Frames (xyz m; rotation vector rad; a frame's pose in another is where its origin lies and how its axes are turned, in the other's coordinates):
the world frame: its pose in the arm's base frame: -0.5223 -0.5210 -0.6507 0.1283 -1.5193 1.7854
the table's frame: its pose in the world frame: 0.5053 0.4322 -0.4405 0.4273 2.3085 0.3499
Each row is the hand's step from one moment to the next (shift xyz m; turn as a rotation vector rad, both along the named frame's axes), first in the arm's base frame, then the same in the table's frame.
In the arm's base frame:
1: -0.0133 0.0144 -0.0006 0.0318 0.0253 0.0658
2: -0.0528 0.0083 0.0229 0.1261 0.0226 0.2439
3: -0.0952 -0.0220 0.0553 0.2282 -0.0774 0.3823
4: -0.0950 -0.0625 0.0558 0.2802 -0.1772 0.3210
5: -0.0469 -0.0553 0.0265 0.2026 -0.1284 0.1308
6: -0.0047 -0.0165 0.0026 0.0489 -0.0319 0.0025
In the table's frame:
1: -0.0023 0.0082 0.0177 -0.0354 -0.0657 0.0203
2: -0.0421 0.0302 0.0263 -0.1441 -0.2348 0.0054
3: -0.0967 0.0554 0.0138 -0.2383 -0.3685 -0.1077
4: -0.1066 0.0639 -0.0246 -0.1854 -0.3583 -0.2240
5: -0.0575 0.0375 -0.0354 -0.0477 -0.2070 -0.1718
6: -0.0083 0.0062 -0.0139 0.0131 -0.0348 -0.0451

